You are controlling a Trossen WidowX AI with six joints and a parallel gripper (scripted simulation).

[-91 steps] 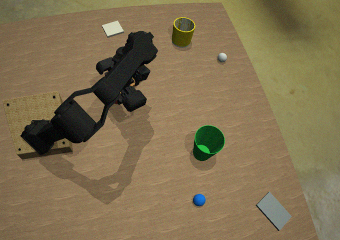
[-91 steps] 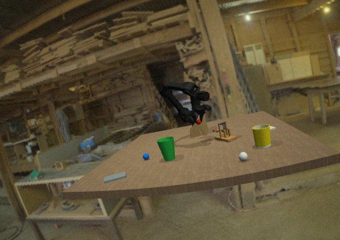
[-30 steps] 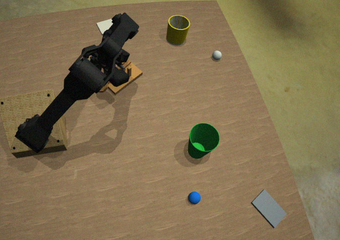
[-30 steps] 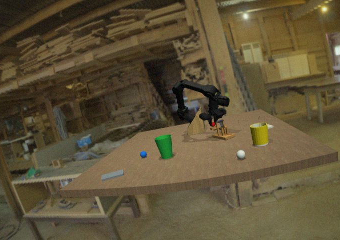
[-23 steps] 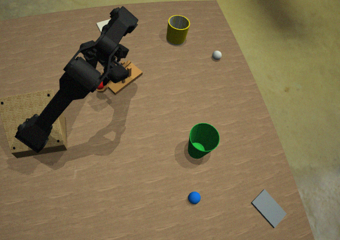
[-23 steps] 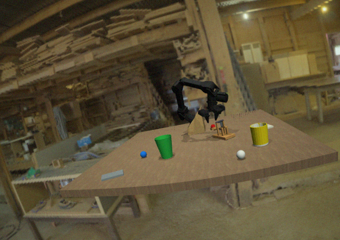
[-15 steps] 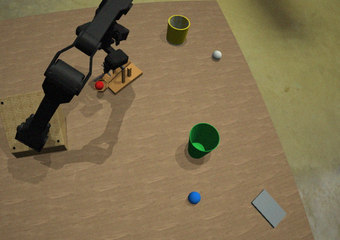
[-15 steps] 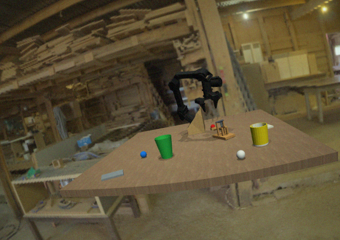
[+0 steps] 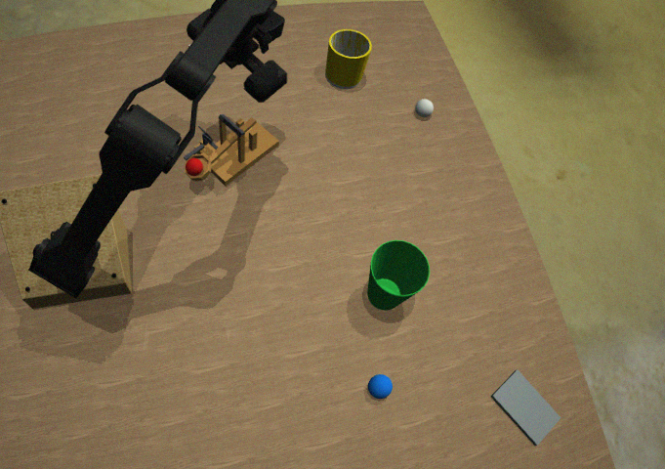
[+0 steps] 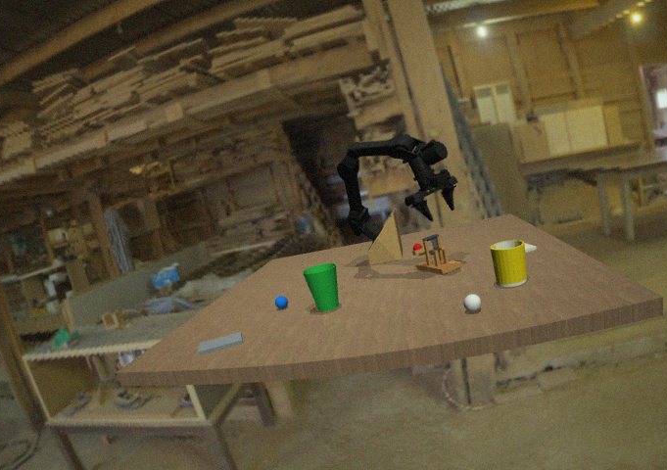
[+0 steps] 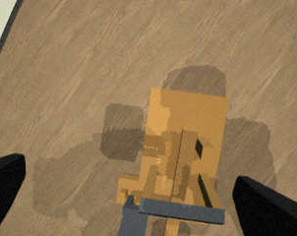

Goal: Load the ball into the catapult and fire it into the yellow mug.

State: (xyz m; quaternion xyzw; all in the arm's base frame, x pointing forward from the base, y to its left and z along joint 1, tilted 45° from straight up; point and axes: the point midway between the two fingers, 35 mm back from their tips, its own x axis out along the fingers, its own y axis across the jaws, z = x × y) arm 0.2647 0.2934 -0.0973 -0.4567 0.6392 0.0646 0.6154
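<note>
The red ball lies 11 cm to the right of my gripper tip, 11 cm below it and 8 cm behind it. From my gripper tip the other things lie so: white tile (24 cm to the left, 17 cm below, 6 cm behind); wooden catapult (12 cm below, 6 cm to the right, 4 cm behind); yellow mug (23 cm ahead, 17 cm to the left, 14 cm below).
</note>
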